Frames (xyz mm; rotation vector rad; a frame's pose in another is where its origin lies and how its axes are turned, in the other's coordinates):
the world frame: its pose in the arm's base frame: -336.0 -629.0 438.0 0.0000 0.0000 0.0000
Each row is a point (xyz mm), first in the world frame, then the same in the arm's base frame.
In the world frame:
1: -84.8 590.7 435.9
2: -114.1 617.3 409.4
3: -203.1 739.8 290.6
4: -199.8 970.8 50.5
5: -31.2 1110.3 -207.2
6: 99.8 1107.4 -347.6
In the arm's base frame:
1: -420.8 -38.3 873.9
2: -450.1 -11.7 847.4
3: -539.1 110.8 728.6
4: -535.8 341.8 488.5
5: -367.2 481.3 230.8
6: -236.2 478.4 90.4

